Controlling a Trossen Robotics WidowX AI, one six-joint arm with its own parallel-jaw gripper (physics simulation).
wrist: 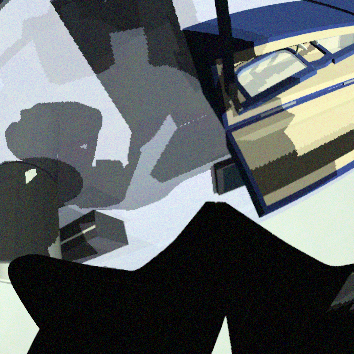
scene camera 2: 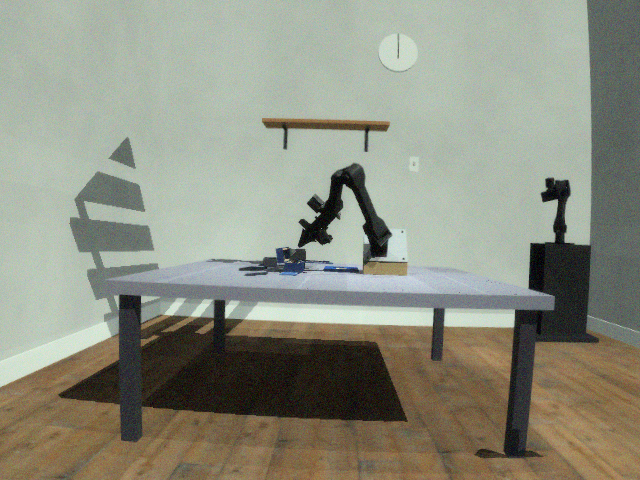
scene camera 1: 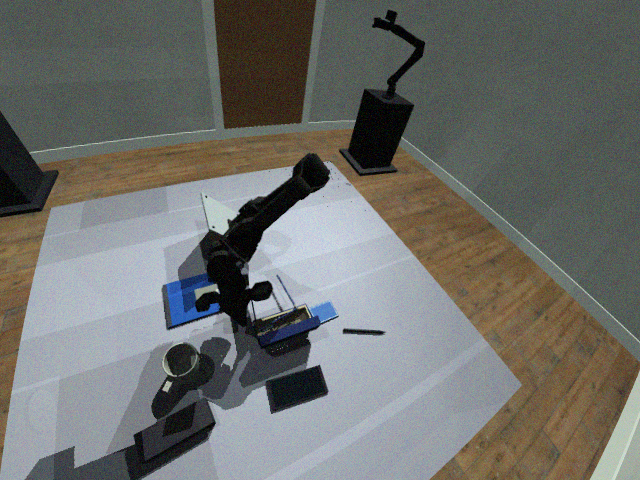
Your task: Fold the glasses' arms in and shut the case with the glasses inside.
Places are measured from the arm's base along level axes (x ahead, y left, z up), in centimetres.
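Where they show: gripper, fingertip midpoint: (wrist: 213, 211) (scene camera 2: 298, 246) (scene camera 1: 244, 325); arm's base at its link origin: (scene camera 2: 379, 250).
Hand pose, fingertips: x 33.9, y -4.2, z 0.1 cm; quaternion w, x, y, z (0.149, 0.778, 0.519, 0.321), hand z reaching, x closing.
Observation:
Each offset is from my fingertips to the top centre of the thing. "pt": to the spot under its first point.
The blue glasses case @[pt dx +4.5, dy +10.9, dz -0.2 cm] (scene camera 1: 290, 329) (scene camera 2: 290, 261) (wrist: 309, 130) lies open on the table, showing its cream lining. The blue-framed glasses @[dx -7.7, dy +8.6, dz -4.7 cm] (scene camera 1: 282, 318) (wrist: 270, 70) lie in it. One glasses arm (scene camera 1: 286, 291) (wrist: 225, 53) sticks up out of the case, and a second thin arm rises beside it in scene camera 1. My gripper (scene camera 1: 241, 318) (scene camera 2: 304, 242) (wrist: 213, 211) is shut and empty. It hangs just left of the case, a little above the table, with the fingertips pointing down beside the case's near corner.
A blue book @[dx -17.7, dy -10.6, dz -8.9 cm] (scene camera 1: 182, 300) lies left of the arm. A mug @[pt dx +0.6, dy -17.7, dz -8.9 cm] (scene camera 1: 181, 359) (wrist: 24, 211), a dark box @[dx +16.5, dy -20.3, dz -6.2 cm] (scene camera 1: 175, 429) and a black tablet @[dx +16.9, dy +9.3, dz -8.9 cm] (scene camera 1: 296, 388) lie in front. A pen @[dx +9.7, dy +34.6, dz -8.8 cm] (scene camera 1: 363, 331) lies to the right. A second robot's pedestal (scene camera 1: 377, 133) stands on the floor.

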